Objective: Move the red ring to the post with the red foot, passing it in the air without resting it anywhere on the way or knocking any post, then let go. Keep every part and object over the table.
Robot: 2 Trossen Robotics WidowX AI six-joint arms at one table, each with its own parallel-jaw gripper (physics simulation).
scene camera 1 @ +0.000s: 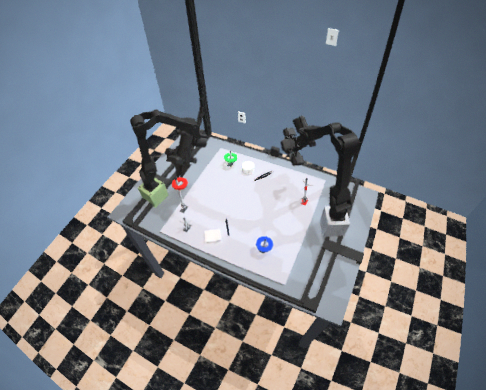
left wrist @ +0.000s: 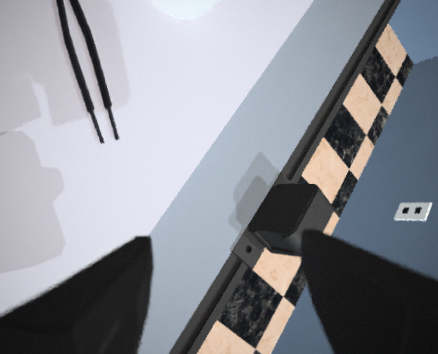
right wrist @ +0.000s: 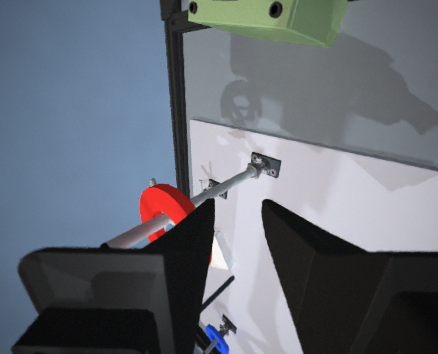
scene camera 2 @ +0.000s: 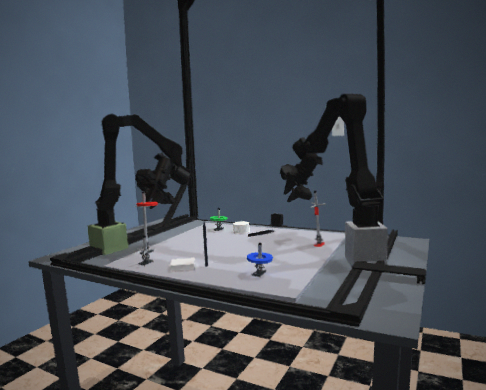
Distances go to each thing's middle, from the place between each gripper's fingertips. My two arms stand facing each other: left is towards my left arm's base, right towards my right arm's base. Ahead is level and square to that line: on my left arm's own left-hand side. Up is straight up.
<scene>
The red ring [right wrist: 159, 198] is 5 cm ahead of my right hand, 2 cm to the left of it and 2 cm above it. Also, from my right hand: tall grey post [right wrist: 125, 240]: 6 cm ahead, 2 cm to the left, 3 cm below.
I see my left gripper 43 cm to the left of the red ring, 33 cm short of it and 3 cm below it. The rest, counted from my left hand: tall grey post (43 cm to the right, 34 cm ahead, 2 cm below).
</scene>
